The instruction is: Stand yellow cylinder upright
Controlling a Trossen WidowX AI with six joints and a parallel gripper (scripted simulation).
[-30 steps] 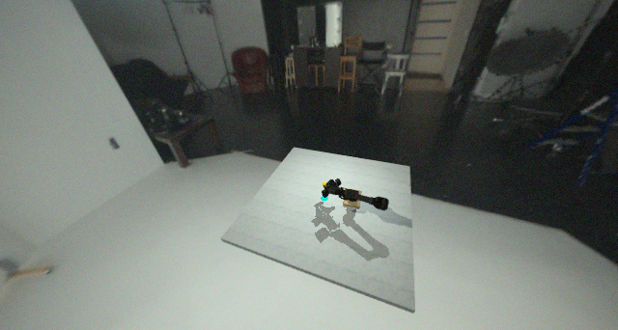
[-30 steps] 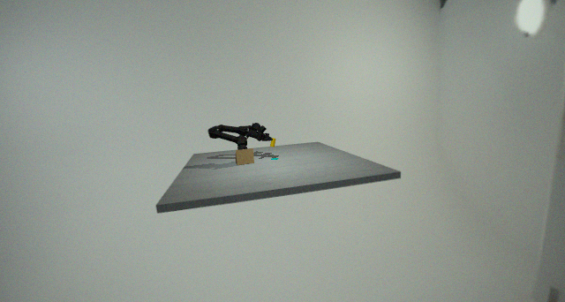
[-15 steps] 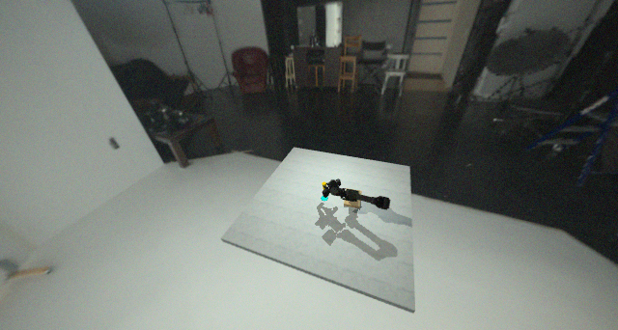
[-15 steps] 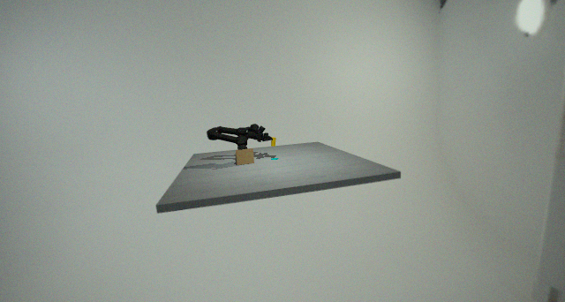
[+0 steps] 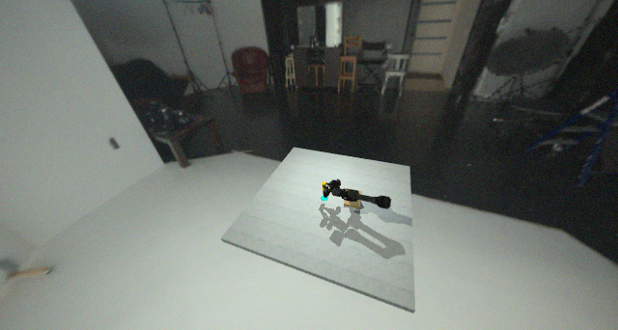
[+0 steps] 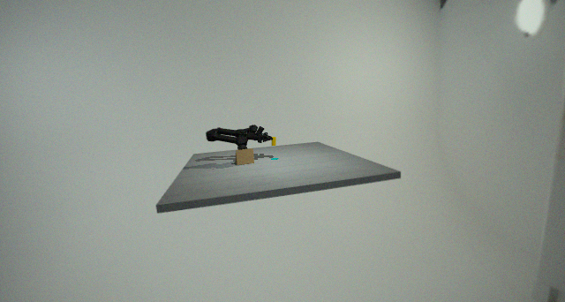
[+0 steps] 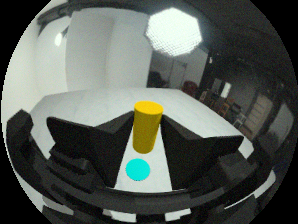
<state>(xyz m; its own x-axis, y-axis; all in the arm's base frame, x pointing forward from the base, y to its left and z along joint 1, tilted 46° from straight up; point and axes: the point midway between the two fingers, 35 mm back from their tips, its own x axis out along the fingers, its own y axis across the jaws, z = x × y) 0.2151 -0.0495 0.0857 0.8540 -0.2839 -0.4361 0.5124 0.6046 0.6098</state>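
The cyan circle lies 160 mm below my gripper tip. Round my gripper tip: yellow tall cylinder: 20 mm below.
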